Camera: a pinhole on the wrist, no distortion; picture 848 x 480 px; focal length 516.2 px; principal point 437.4 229.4 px. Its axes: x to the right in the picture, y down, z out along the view. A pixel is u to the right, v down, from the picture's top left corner.
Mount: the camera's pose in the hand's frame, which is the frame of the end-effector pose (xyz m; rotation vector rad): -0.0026 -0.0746 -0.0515 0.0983 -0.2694 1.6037
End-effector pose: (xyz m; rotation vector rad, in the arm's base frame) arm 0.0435 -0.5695 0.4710 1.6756 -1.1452 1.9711
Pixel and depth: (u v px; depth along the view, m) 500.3 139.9 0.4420
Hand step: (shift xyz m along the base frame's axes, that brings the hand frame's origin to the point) 0.3472 -0.2195 0.0671
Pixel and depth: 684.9 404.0 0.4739
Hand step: 0.3381 -0.2861 -0.2204
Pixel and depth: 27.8 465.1 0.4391
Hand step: 0.6010 0.1884 -0.0208
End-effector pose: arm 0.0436 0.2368 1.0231 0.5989 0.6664 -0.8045
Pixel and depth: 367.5 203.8 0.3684
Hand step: -0.0870 -0.3142 0.1574
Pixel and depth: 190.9 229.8 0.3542
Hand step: -0.1960 -0.3421 0.1116
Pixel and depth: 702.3 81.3 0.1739
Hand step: 0.0344 -0.1258 0.0681
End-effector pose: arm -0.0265 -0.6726 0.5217 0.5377 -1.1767 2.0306
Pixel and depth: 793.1 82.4 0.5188
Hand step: -0.1648 -0.5001 0.2303
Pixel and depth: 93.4 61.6 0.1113
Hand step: 0.1125 0.0281 0.1361
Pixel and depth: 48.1 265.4 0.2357
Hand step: 0.2505 -0.0301 0.2169
